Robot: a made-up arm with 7 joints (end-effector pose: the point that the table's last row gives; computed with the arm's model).
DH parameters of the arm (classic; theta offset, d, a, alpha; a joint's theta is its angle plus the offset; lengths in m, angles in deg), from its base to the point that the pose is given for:
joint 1: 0 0.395 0 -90
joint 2: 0 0 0 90
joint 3: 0 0.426 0.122 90
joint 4: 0 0 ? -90
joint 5: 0 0.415 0 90
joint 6: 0 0 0.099 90
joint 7: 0 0 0 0
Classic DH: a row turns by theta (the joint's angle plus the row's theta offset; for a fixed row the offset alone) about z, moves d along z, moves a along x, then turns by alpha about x.
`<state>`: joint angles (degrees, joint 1 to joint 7).
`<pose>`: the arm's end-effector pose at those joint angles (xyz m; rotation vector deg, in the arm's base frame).
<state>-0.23 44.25 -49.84 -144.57 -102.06 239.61 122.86</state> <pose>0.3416 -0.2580 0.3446 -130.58 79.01 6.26</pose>
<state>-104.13 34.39 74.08 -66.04 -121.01 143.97 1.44</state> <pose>0.4097 -0.5573 0.8955 82.97 2.16 19.08</pose>
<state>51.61 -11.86 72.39 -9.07 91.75 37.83 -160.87</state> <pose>-0.2401 -0.1011 1.2771 159.14 19.29 -30.34</pose>
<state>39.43 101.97 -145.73 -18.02 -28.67 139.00 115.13</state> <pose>0.7790 0.5122 0.2822 45.42 40.34 136.64</pose>
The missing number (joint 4, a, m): -0.089
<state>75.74 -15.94 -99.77 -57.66 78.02 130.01 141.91</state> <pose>0.3638 -0.4541 1.1008 6.47 70.06 48.03</pose>
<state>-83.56 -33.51 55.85 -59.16 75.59 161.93 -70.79</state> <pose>0.3008 0.1773 1.2014 72.20 34.26 129.20</pose>
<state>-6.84 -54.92 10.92 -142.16 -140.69 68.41 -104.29</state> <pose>0.2270 0.0502 0.8769 42.97 11.05 -105.17</pose>
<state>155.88 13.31 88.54 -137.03 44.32 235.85 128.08</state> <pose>-0.2819 -0.3582 0.6463 119.53 46.67 -109.66</pose>
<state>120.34 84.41 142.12 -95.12 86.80 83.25 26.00</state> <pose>-0.5420 0.1648 0.9514 -69.58 9.42 -104.19</pose>
